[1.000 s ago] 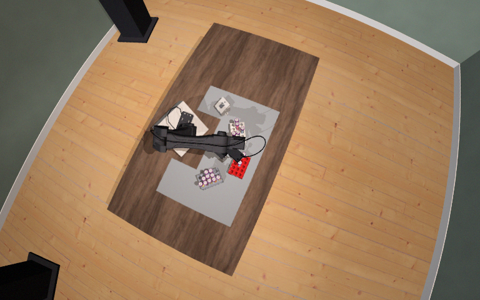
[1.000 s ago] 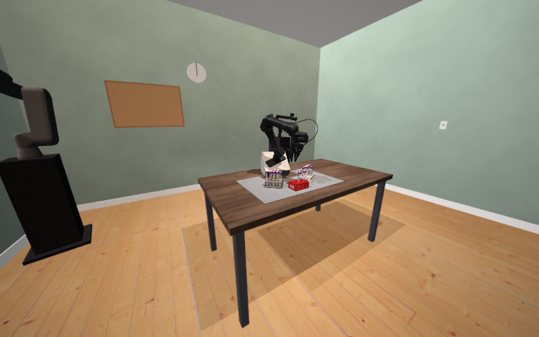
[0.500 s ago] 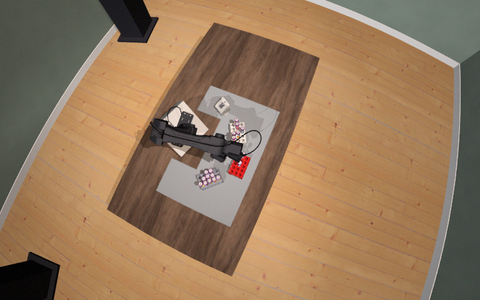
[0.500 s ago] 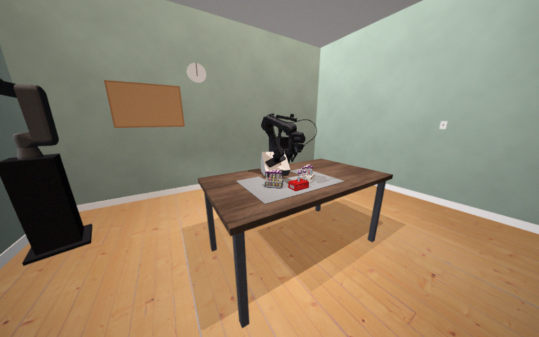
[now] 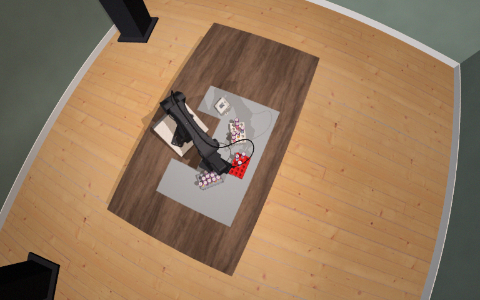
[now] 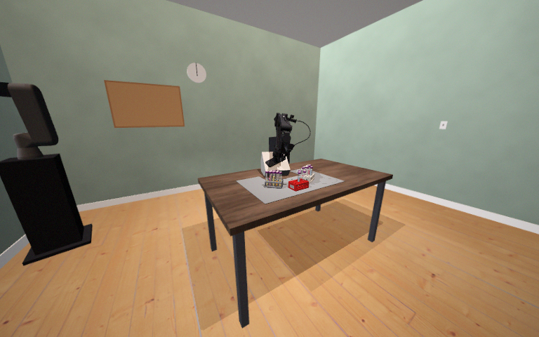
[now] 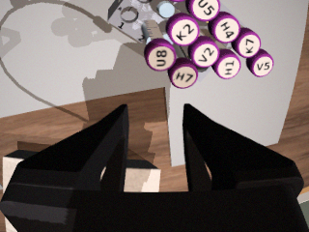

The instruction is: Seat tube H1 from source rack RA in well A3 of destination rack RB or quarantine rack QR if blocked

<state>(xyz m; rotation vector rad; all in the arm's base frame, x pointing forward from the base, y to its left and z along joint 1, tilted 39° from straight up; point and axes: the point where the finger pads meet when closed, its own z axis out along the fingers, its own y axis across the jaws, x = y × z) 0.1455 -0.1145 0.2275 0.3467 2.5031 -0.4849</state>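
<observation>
My hand is 30 mm past the tube H1, 60 mm to the left of it and 130 mm above it. Also, from my hand: red rack QR: 130 mm ahead, 60 mm to the left, 170 mm below; then grey rack RA: 20 mm behind, 50 mm to the right, 170 mm below; then white rack RB: 90 mm ahead, 250 mm to the left, 170 mm below.
</observation>
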